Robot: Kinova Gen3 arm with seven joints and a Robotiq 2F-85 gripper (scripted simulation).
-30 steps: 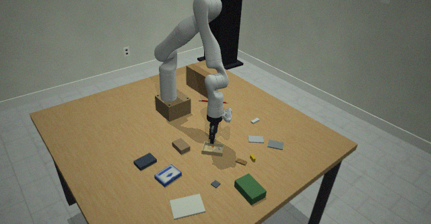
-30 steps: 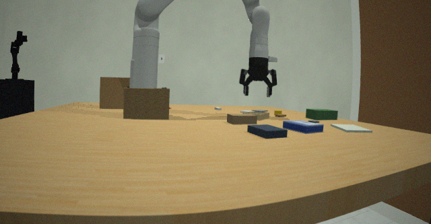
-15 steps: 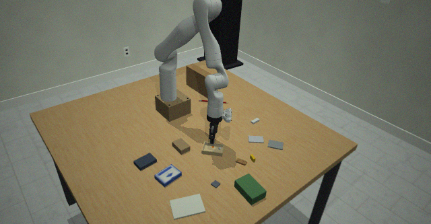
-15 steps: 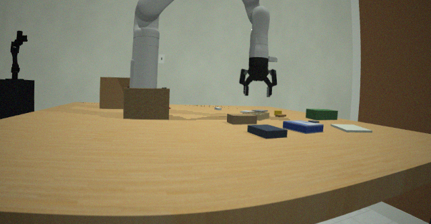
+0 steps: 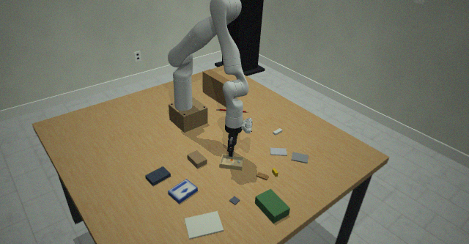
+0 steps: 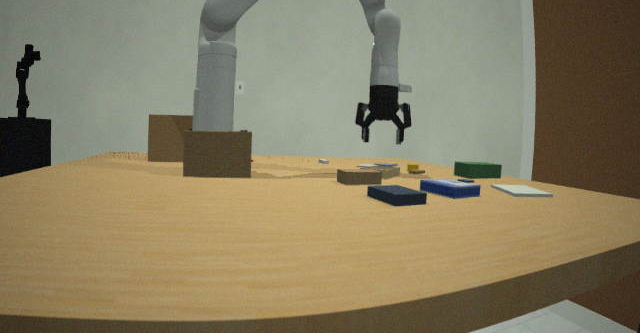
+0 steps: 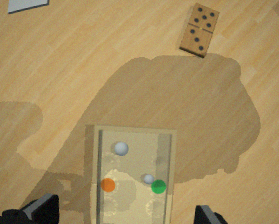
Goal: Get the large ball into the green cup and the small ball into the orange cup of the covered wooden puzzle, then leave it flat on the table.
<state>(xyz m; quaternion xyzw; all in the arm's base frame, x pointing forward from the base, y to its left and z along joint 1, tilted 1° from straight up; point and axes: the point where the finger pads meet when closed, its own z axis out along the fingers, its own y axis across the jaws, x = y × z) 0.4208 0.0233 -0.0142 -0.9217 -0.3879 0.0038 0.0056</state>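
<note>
My gripper is now 8 cm above the covered wooden puzzle. From my hand the other things lie so: brown block 13 cm to the right, 10 cm behind, 8 cm below; then pale grey tile 24 cm to the left, 9 cm below, 5 cm ahead; then yellow block 16 cm ahead, 13 cm to the left, 8 cm below.
</note>
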